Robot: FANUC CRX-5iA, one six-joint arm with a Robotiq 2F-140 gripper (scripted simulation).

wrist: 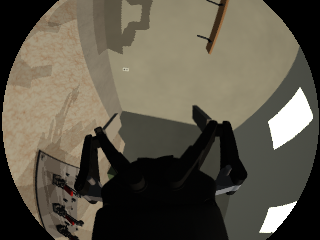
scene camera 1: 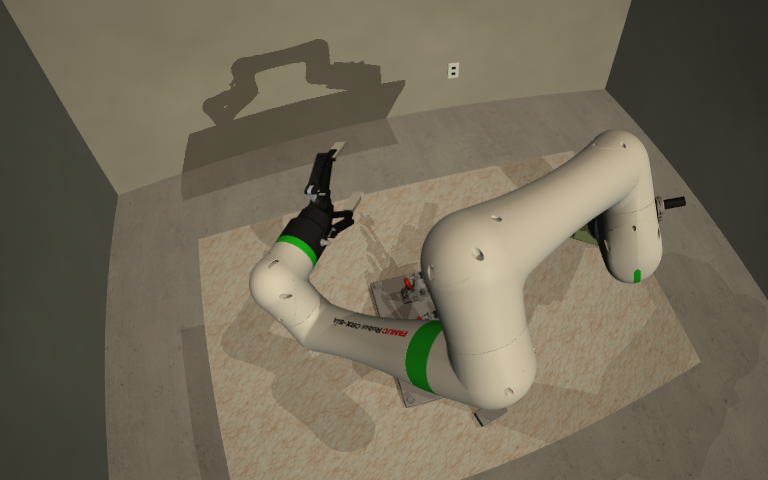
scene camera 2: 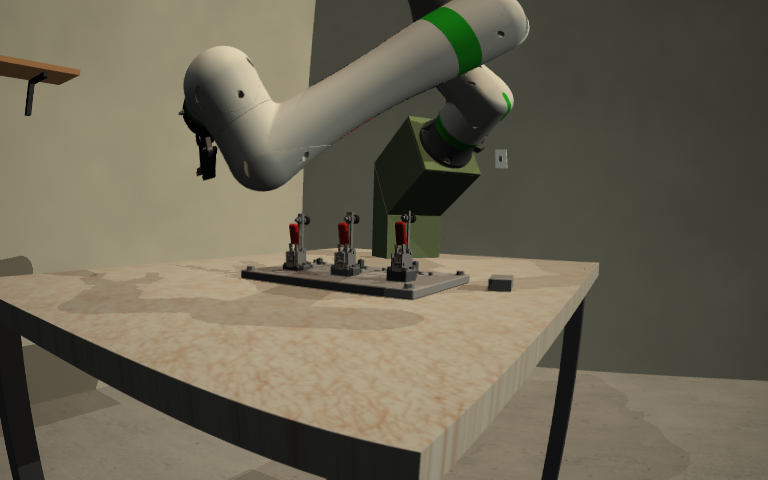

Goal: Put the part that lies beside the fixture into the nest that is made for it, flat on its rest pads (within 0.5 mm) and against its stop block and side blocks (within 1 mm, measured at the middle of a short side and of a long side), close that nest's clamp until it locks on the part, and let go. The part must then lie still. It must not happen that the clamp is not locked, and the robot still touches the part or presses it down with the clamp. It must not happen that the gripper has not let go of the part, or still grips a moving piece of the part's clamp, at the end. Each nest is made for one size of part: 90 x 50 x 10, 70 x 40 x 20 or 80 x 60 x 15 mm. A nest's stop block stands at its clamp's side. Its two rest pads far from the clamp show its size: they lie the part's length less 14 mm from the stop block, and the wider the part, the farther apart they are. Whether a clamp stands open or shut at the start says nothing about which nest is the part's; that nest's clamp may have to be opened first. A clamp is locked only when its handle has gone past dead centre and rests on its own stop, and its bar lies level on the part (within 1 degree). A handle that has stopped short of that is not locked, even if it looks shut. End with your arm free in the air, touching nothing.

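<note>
The gripper and a grey fixture plate in the pictures. In the wrist view, the gripper. In scene camera 2, the gripper too.
</note>
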